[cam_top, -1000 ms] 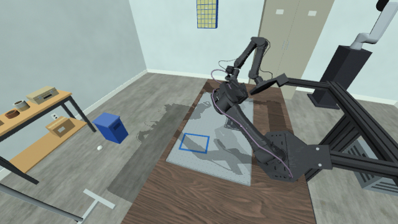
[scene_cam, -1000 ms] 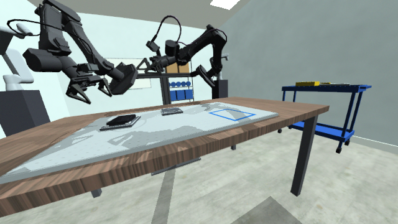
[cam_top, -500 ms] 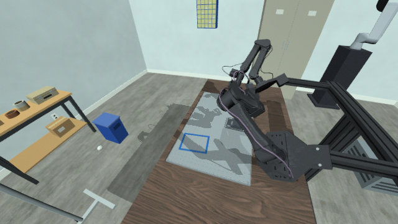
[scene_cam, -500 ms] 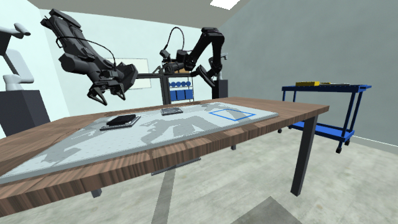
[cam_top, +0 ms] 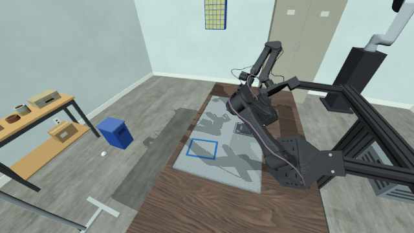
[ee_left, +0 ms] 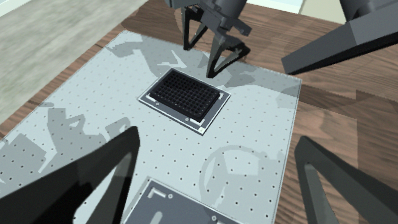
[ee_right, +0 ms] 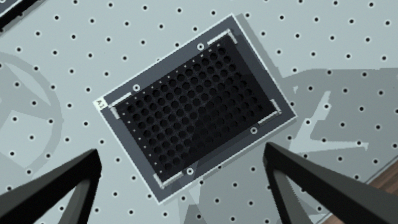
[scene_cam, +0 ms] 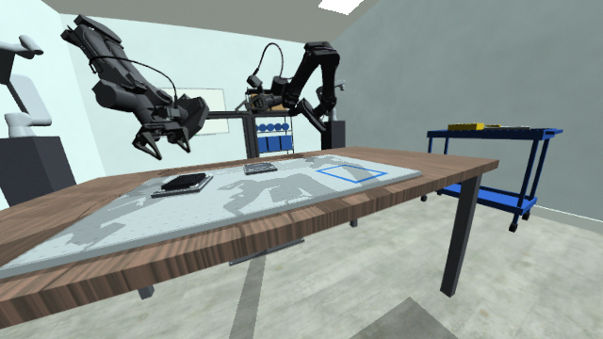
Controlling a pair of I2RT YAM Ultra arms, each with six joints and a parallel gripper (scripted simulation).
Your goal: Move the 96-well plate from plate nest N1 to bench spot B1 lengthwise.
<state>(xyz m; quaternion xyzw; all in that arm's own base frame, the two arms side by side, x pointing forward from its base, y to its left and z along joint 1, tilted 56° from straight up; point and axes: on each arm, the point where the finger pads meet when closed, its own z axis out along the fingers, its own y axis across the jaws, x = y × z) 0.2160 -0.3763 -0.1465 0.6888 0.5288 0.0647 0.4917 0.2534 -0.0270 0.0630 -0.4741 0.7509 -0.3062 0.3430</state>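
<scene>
Right now my right hand is 20 mm short of the black 96-well plate, 20 mm to the right of it and 90 mm above it.
</scene>
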